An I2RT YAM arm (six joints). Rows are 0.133 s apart.
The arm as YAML. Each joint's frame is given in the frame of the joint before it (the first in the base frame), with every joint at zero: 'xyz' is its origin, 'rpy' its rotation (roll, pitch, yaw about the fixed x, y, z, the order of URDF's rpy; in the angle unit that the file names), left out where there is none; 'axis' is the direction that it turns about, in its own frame. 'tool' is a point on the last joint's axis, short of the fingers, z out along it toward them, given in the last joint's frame.
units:
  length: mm
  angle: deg
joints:
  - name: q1
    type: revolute
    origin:
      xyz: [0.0, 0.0, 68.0]
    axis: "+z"
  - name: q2
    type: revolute
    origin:
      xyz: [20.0, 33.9, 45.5]
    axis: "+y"
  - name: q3
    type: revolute
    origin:
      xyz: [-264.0, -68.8, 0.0]
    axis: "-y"
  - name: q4
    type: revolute
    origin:
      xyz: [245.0, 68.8, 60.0]
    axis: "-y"
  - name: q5
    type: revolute
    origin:
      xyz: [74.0, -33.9, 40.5]
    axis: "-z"
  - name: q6
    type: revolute
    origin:
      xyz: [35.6, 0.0, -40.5]
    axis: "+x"
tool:
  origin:
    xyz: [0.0, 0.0, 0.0]
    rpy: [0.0, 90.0, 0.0]
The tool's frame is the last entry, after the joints.
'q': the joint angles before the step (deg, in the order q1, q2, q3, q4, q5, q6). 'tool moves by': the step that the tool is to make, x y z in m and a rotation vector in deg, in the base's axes. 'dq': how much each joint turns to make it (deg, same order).
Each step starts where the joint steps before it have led.
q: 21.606 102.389 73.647 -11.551 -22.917 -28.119
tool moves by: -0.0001 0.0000 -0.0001 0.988 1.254 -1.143
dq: 0.004 -0.005 -0.016 -0.032 -0.019 1.948
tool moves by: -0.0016 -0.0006 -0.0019 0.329 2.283 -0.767
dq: -0.010 0.009 0.028 -1.442 -0.182 1.479
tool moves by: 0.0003 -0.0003 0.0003 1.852 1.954 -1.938
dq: -0.075 -0.007 -0.005 0.176 -0.231 3.332
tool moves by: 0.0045 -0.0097 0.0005 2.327 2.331 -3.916
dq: -1.543 0.009 0.021 0.290 -0.207 4.165
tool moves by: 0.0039 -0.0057 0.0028 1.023 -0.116 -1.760
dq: -0.953 -0.008 0.322 0.657 0.007 1.340
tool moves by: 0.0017 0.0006 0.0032 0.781 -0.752 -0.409
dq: 0.002 -0.009 0.321 0.915 0.002 0.700
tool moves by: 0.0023 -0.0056 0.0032 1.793 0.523 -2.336
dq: -0.857 -0.317 -0.020 0.817 -0.004 2.597
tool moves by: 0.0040 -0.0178 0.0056 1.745 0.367 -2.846
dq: -2.663 -0.798 0.017 0.017 -0.936 1.665
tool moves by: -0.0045 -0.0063 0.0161 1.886 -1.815 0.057
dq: -0.827 -2.375 -0.012 0.152 -1.506 0.636
